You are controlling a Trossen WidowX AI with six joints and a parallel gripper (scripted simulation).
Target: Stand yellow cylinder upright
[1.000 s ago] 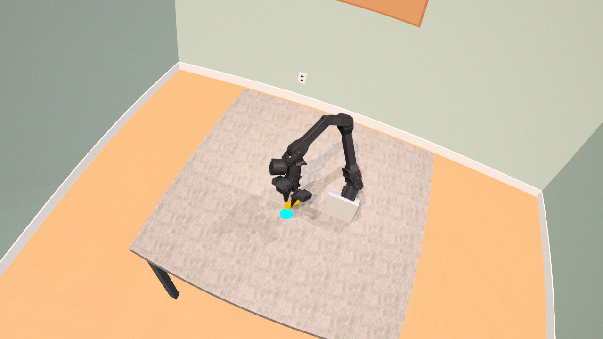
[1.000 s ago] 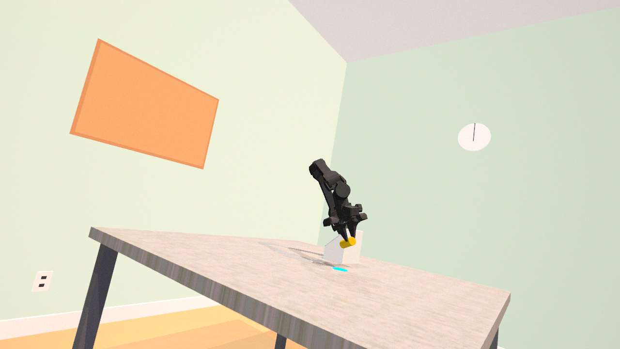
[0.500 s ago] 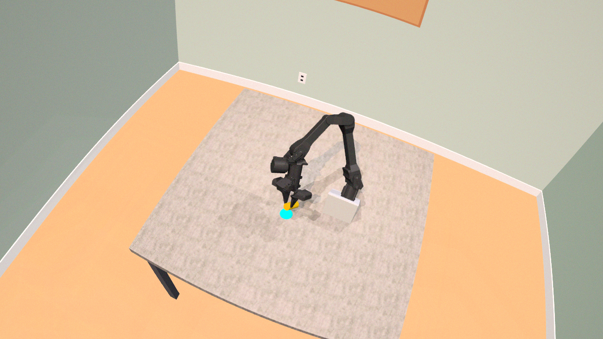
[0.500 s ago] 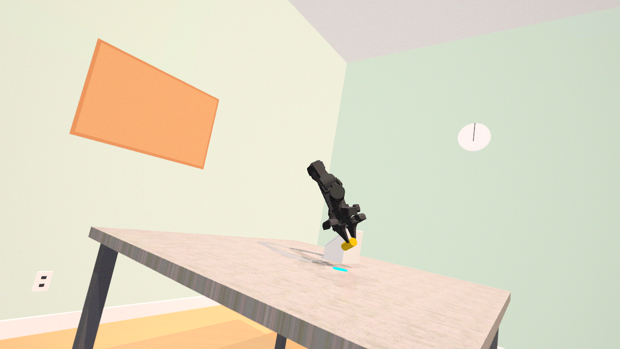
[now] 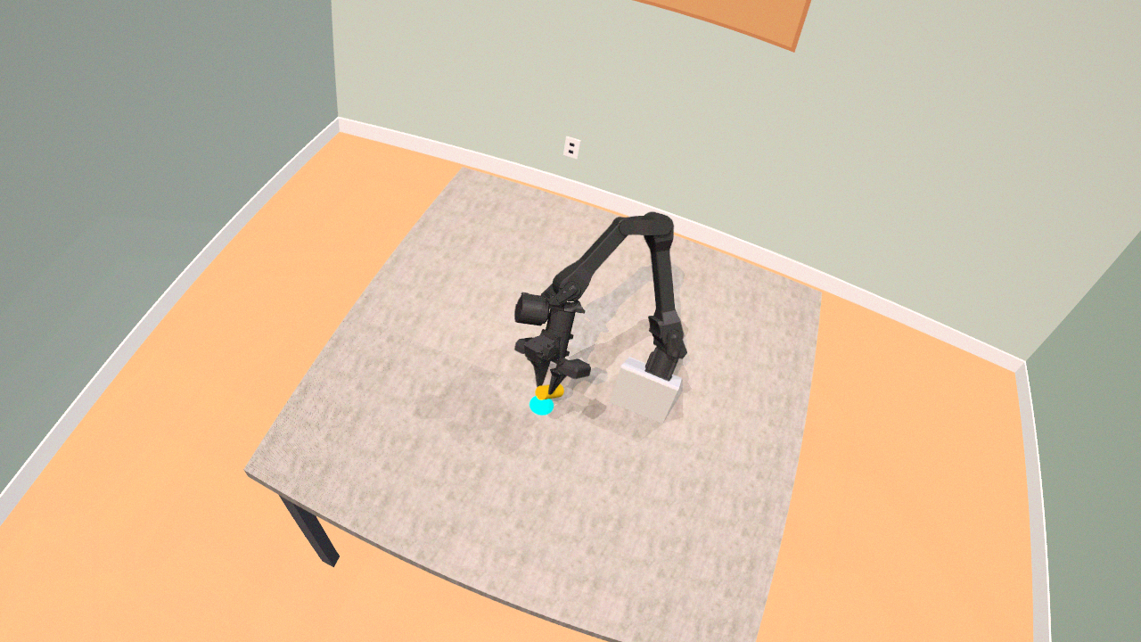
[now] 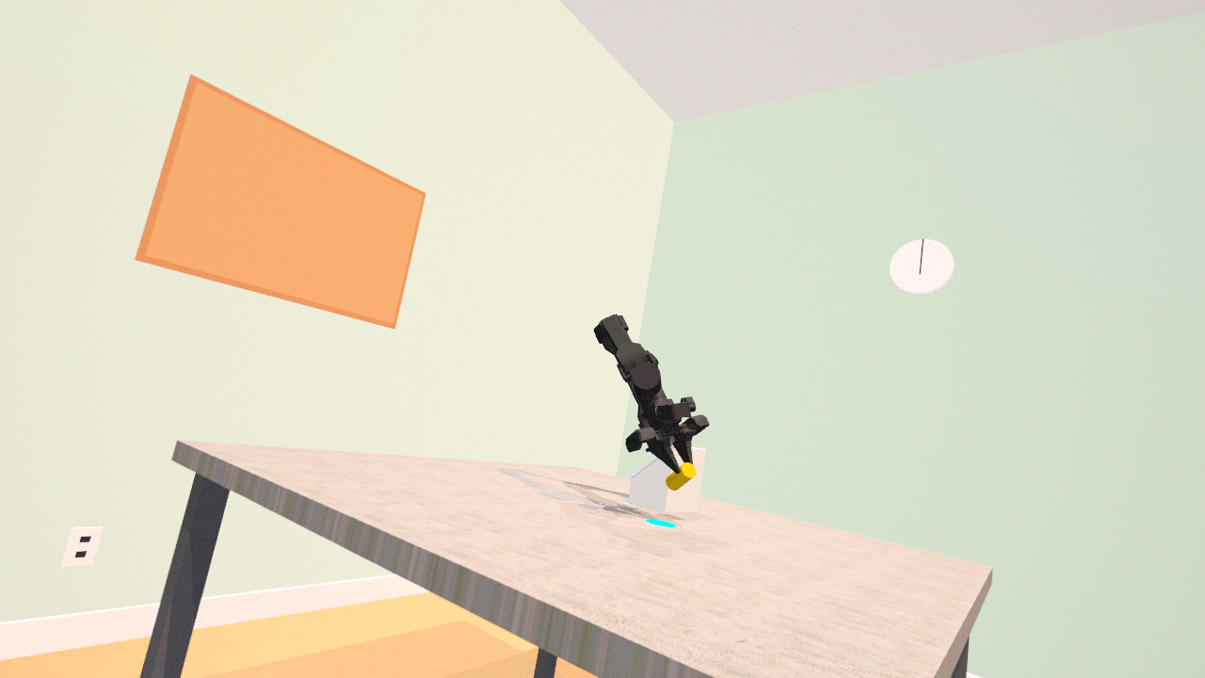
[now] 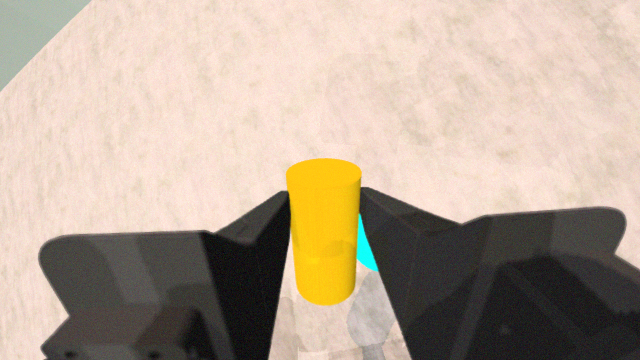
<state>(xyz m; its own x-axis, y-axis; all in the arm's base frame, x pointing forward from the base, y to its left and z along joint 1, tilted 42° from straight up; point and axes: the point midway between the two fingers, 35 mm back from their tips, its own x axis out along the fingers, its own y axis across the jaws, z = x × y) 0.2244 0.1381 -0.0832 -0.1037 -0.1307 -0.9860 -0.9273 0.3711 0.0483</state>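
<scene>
The cyan circle lies 1 cm ahead of my gripper tip, 3 cm to the right of it and 11 cm below it. Round my gripper tip: yellow cylinder (1 cm behind, 1 cm to the right, 1 cm below).
</scene>
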